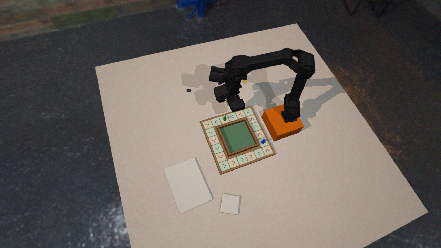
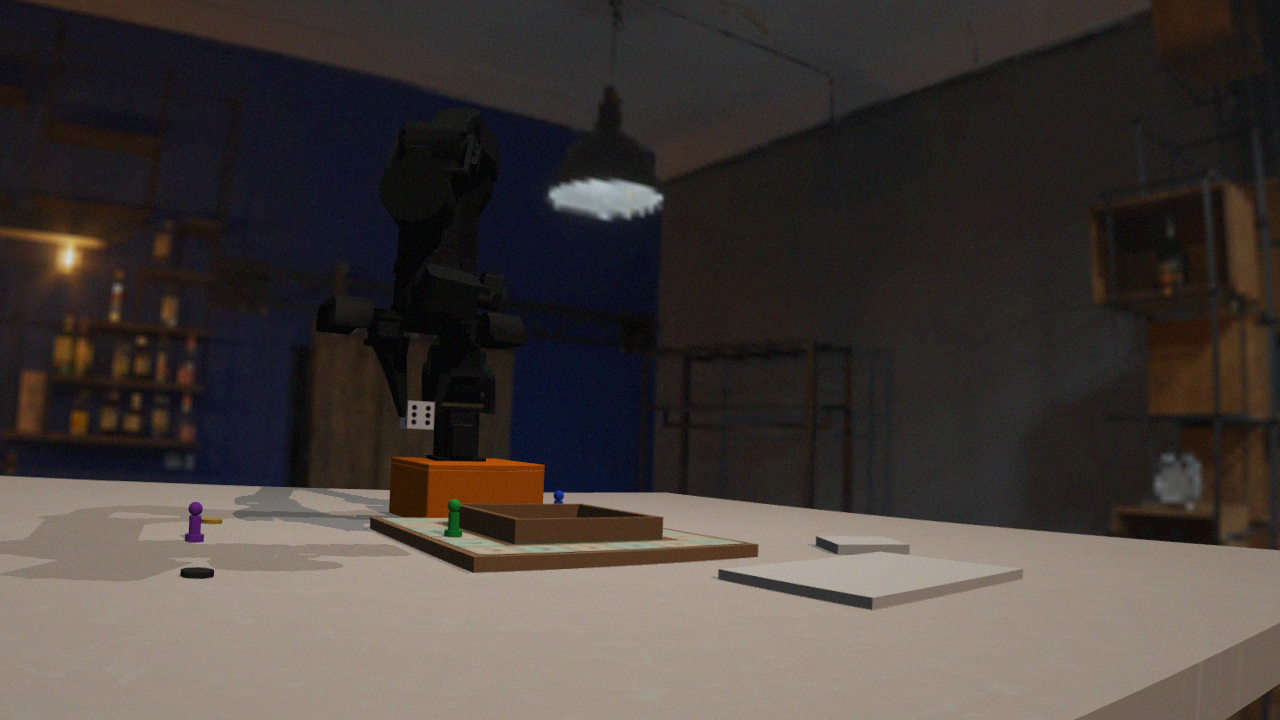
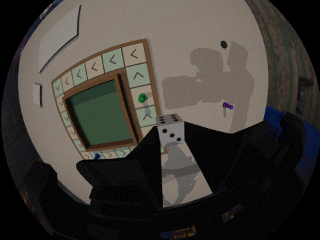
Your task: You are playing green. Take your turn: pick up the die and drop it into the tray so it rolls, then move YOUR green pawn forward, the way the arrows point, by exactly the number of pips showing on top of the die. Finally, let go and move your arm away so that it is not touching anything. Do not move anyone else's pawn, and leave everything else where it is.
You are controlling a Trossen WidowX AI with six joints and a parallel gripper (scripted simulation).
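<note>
Right now the green pawn is 90 mm below my gripper tip, 30 mm to the left of it and 20 mm ahead of it. Round my gripper tip: purple pawn 190 mm to the right, 100 mm below; then white die right at my gripper tip; then blue pawn 190 mm to the left, 140 mm behind, 90 mm below.
</note>
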